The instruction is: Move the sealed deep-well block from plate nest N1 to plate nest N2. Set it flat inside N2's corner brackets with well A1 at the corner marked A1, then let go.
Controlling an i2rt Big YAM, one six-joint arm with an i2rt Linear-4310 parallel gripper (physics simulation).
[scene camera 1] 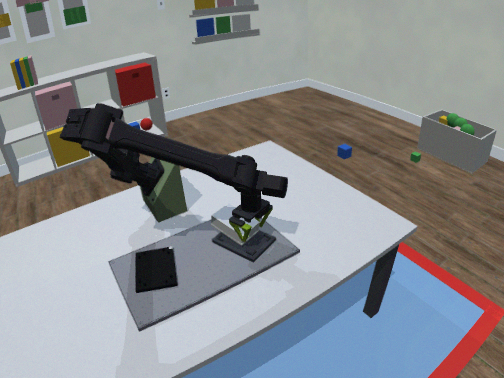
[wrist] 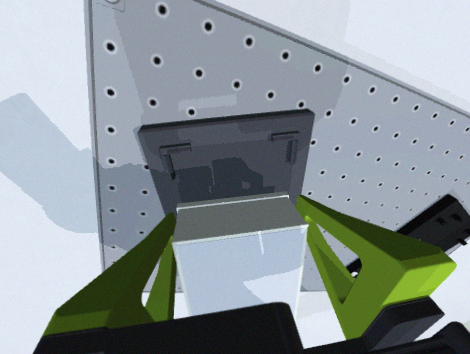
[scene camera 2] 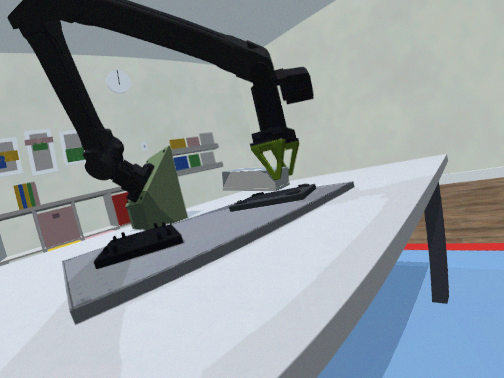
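Where they show: gripper, fingertip midpoint: [scene camera 1: 251,233] [wrist: 237,210] [scene camera 2: 283,177]; arm's base, link origin: [scene camera 1: 153,177] [scene camera 2: 142,183].
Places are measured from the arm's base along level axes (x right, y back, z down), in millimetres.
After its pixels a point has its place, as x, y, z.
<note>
The sealed deep-well block [scene camera 1: 226,230] @(-141, -330, 62) [scene camera 2: 245,181] @(-138, -326, 61) [wrist: 242,220] @(-203, -370, 65) is a pale grey box with a light lid. My gripper [scene camera 1: 252,232] @(-206, -371, 72) [scene camera 2: 284,176] @(-206, -371, 72) [wrist: 237,210] @(-206, -371, 72) is shut on it, one green finger on each side. It hangs roughly level, a little above the dark grey plate nest [scene camera 1: 254,251] @(-189, -420, 99) [scene camera 2: 272,198] @(-148, -387, 104) [wrist: 225,156] @(-219, -392, 104), and is offset toward one side. Two corner brackets show uncovered in the wrist view; the block hides the nest's other end. A black plate nest [scene camera 1: 156,270] @(99, -352, 105) [scene camera 2: 140,247] @(114, -417, 105) [wrist: 427,225] @(59, -386, 104) with upright posts stands apart. The N1, N2 and A1 marks are not readable.
Both nests stand on a grey perforated board [scene camera 1: 200,272] @(-19, -408, 116) [scene camera 2: 215,225] @(-16, -387, 116) [wrist: 130,75] @(-291, -419, 116) on the white table [scene camera 1: 340,210] @(-565, -358, 129) [scene camera 2: 260,280] @(61, -599, 129). The green arm mount [scene camera 1: 172,195] @(-42, -85, 41) [scene camera 2: 162,195] @(-27, -87, 48) stands behind the board. A white shelf unit stands farther back.
</note>
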